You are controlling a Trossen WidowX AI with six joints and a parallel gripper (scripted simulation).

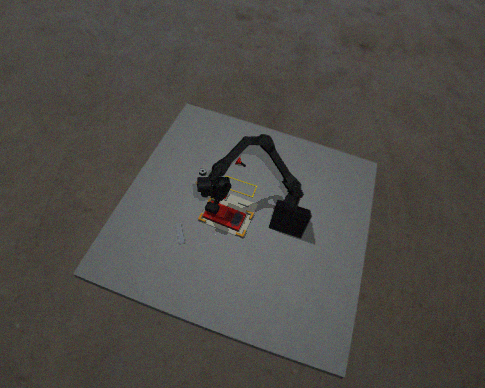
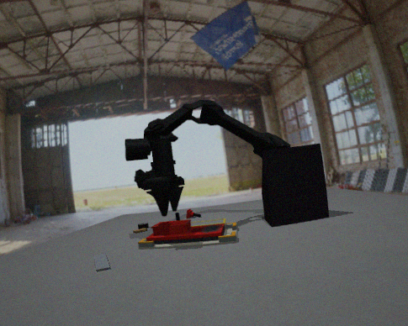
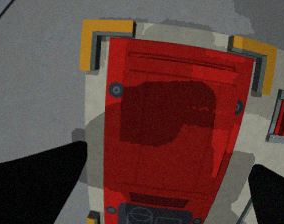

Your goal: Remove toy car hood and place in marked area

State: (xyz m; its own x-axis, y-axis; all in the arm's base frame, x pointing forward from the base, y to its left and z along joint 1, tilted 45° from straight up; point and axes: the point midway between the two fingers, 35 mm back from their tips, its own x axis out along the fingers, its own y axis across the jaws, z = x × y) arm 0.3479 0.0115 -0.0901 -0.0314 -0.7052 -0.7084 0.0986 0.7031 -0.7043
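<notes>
My gripper tip is now 40 mm above the red hood. Also, from my gripper tip: black wheel 170 mm ahead, 230 mm to the right, 70 mm below.
</notes>
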